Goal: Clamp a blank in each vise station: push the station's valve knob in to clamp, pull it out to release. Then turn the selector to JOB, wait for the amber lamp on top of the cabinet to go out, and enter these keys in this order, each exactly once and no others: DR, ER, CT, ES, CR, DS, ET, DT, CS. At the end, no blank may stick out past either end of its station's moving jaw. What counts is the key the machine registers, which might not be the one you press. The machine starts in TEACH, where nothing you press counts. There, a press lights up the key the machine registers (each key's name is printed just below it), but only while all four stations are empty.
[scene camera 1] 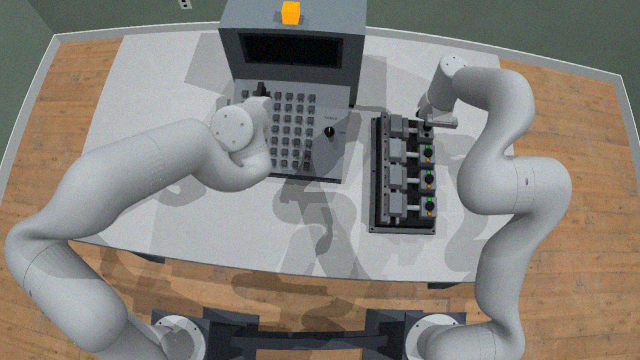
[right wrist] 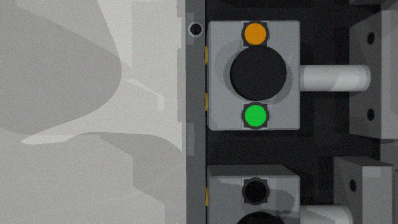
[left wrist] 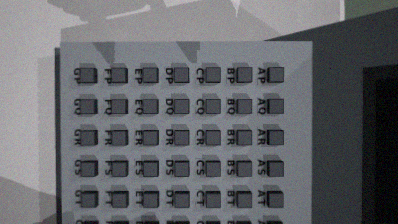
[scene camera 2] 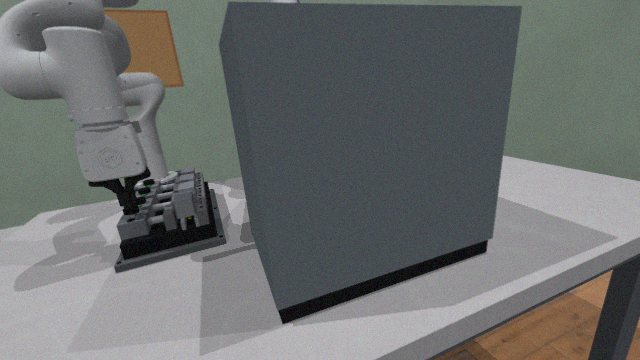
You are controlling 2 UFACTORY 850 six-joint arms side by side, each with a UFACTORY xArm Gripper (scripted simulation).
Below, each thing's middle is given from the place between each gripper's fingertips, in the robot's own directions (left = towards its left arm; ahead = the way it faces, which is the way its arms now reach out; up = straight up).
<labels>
Right now my left hand is 9 cm short of the key panel (scene camera 1: 331, 102), 6 cm to the left of it and 24 cm above it.
Right now my right hand is 1 cm short of the key panel, 42 cm to the right of it and 4 cm above it.
</labels>
